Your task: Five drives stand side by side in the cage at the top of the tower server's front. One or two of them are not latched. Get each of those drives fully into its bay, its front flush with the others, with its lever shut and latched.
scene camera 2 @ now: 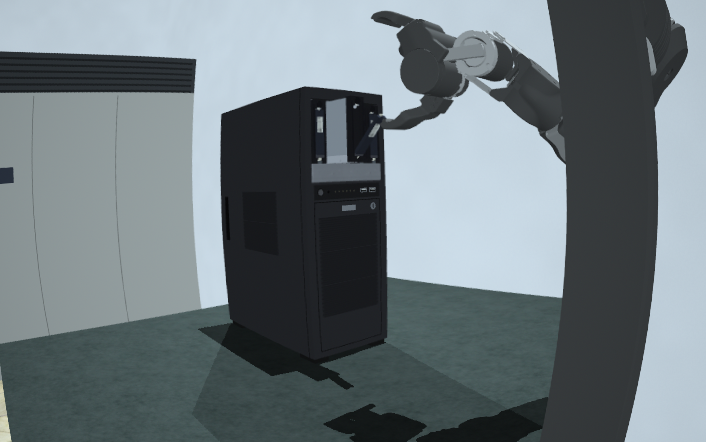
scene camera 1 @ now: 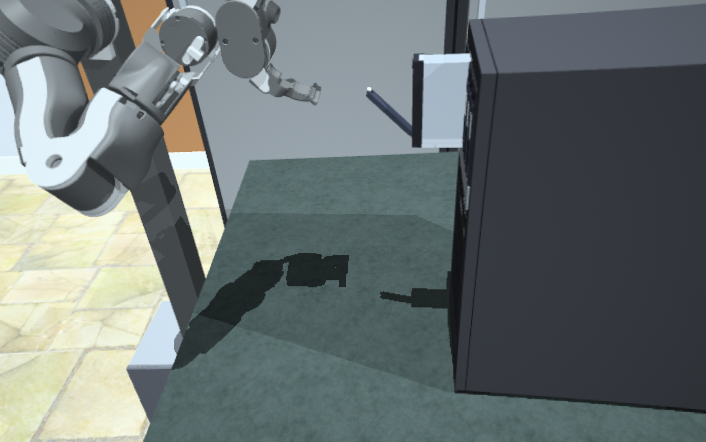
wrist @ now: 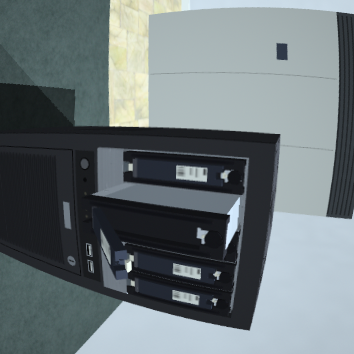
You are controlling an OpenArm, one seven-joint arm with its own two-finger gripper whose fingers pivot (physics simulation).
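The tower server (scene camera 1: 588,218) (scene camera 2: 265,156) (wrist: 262,200) stands upright. The second drive (scene camera 1: 445,101) (scene camera 2: 336,130) (wrist: 155,225), counted from the left in scene camera 2, sticks far out of its bay. Its lever (scene camera 1: 390,111) (scene camera 2: 368,135) (wrist: 106,240) is swung open, slanting up and outward from the drive's bottom. The first drive (scene camera 2: 319,130) (wrist: 190,172), fourth drive (wrist: 185,270) and fifth drive (wrist: 182,297) sit in with levers shut. The third is mostly hidden behind the second. My gripper (scene camera 1: 307,44) (scene camera 2: 380,70) is wide open and empty, in front of the lever and apart from it; its fingers do not show in the wrist view.
The server stands on a green table (scene camera 1: 312,182) (scene camera 2: 442,322) (wrist: 55,30). A grey cabinet (scene camera 2: 93,208) (wrist: 225,45) stands behind. The robot's dark post (scene camera 1: 171,249) (scene camera 2: 599,208) rises at the table's edge. Shadows of the arm and drive lie on the table.
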